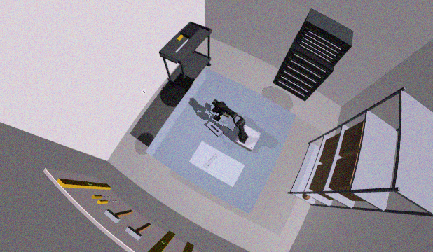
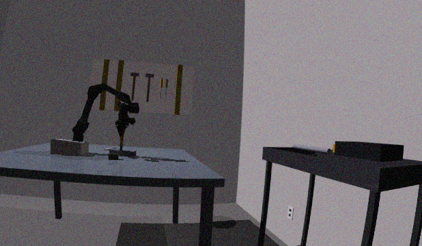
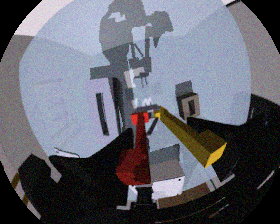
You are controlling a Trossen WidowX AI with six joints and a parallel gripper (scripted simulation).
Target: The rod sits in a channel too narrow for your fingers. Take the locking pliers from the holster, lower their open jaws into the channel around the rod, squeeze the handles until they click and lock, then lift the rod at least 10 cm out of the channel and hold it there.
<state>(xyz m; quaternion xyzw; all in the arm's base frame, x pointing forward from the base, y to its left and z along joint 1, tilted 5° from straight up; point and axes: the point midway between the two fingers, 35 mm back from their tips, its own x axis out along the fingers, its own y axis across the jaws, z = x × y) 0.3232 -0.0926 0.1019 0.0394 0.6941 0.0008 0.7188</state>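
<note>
The grey channel block lies 120 mm to the left of my gripper tip and 120 mm below it. Also, from my gripper tip: yellow handle 20 mm to the right; small dark holster 130 mm below, 100 mm to the right, 30 mm behind; grey strip 460 mm to the left, 150 mm behind, 130 mm below.
</note>
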